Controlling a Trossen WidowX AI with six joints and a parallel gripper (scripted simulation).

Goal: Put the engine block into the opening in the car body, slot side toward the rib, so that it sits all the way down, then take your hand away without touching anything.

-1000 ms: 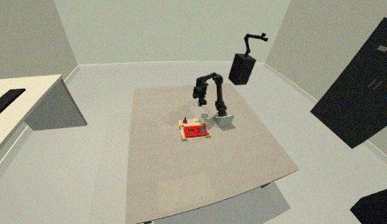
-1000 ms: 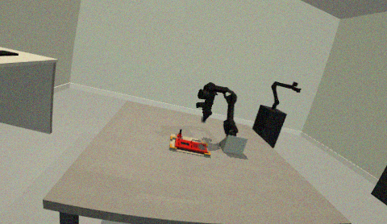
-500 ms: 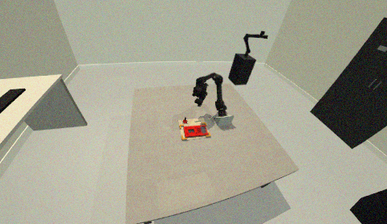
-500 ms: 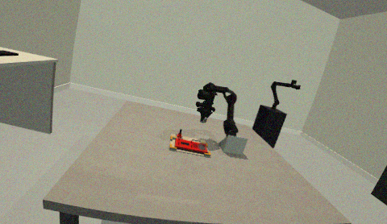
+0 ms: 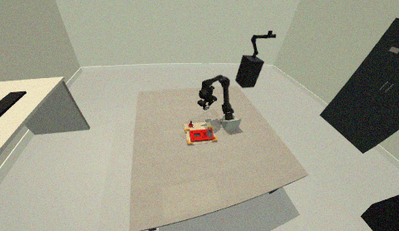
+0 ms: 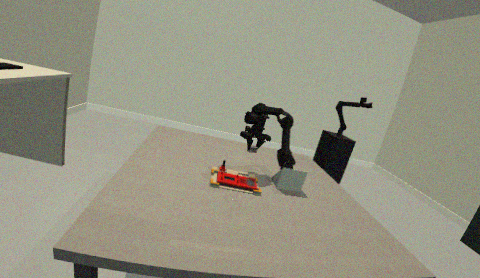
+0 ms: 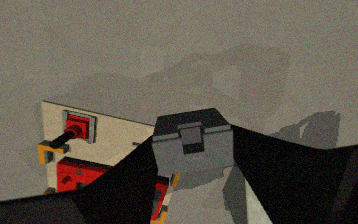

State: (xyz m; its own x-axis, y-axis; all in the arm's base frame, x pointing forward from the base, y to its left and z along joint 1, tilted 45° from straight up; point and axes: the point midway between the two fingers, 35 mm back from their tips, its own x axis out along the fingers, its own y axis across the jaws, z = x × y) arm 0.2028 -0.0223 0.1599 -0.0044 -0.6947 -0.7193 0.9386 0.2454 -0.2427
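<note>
Now: gripper tip 1 cm below the engine block.
</note>
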